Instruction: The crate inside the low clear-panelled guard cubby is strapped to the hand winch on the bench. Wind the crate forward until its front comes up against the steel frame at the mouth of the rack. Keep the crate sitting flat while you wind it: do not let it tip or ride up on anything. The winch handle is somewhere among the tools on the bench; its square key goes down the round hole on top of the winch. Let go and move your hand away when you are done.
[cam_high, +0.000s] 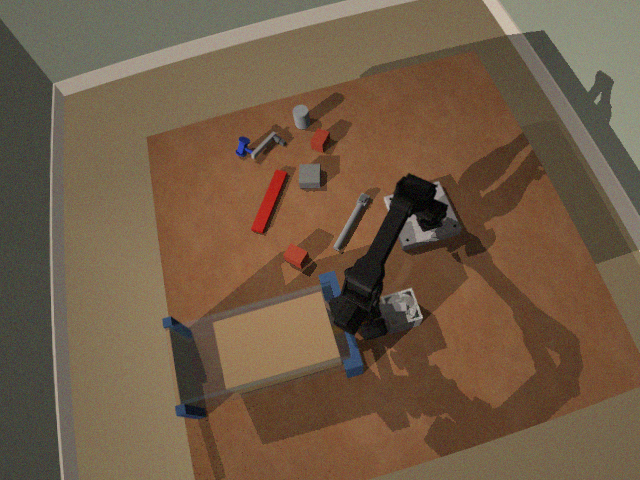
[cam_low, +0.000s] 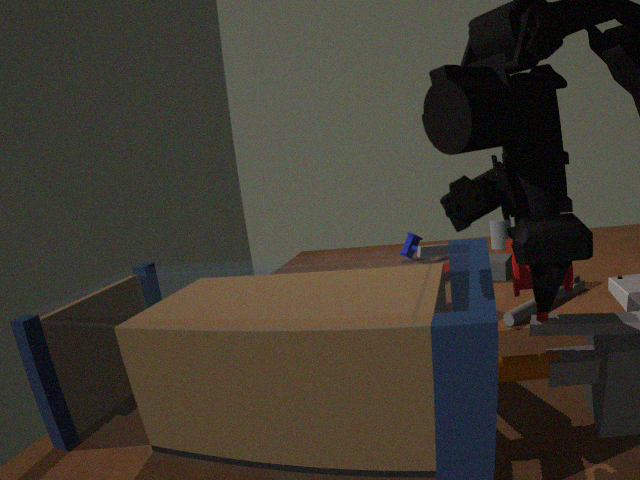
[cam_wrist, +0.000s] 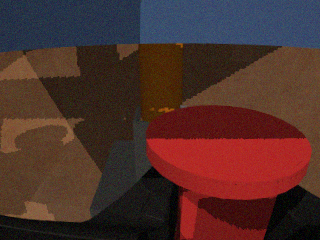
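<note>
My gripper tip is now 4 cm past the winch handle, 1 cm to the right of it and 1 cm above it. The rest, counted from my gripper tip: red knob (2 cm above); grey winch (11 cm behind, 1 cm to the left, 8 cm below); blue frame (6 cm ahead, 2 cm to the left, 1 cm below).
</note>
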